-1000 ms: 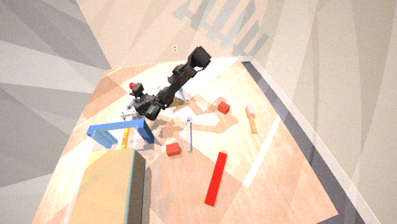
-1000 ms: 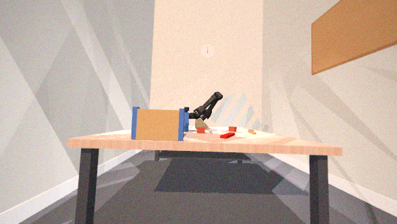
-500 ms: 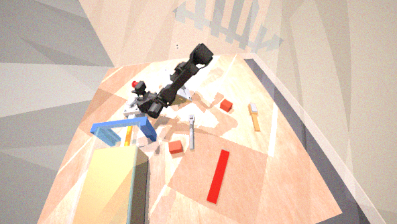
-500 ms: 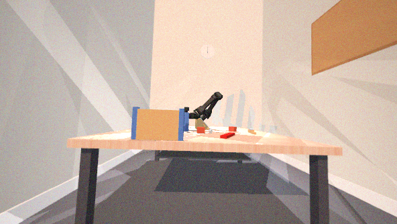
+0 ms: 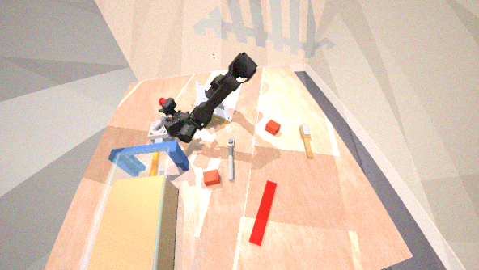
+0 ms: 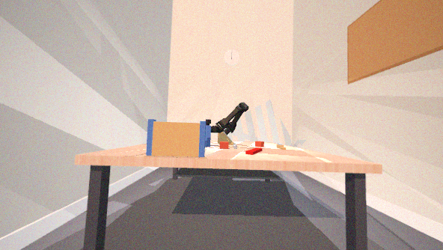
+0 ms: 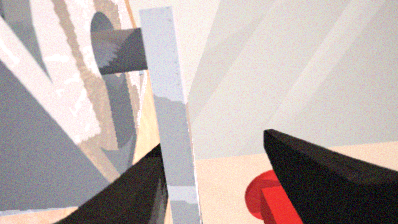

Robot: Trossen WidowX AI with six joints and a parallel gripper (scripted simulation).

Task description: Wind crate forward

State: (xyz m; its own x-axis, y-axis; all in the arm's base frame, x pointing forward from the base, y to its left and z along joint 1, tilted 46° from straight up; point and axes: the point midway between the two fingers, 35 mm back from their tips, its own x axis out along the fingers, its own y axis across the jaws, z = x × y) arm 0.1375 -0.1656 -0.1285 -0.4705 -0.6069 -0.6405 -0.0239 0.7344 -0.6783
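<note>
My gripper tip is now 20 mm to the right of the grey crank arm and 10 mm above it. Also, from my gripper tip: blue steel frame (200 mm ahead, 30 mm to the right, 20 mm below); grey winch (100 mm below, 30 mm to the right, 30 mm ahead); red grip (40 mm to the left, 30 mm behind, 20 mm above).
</note>
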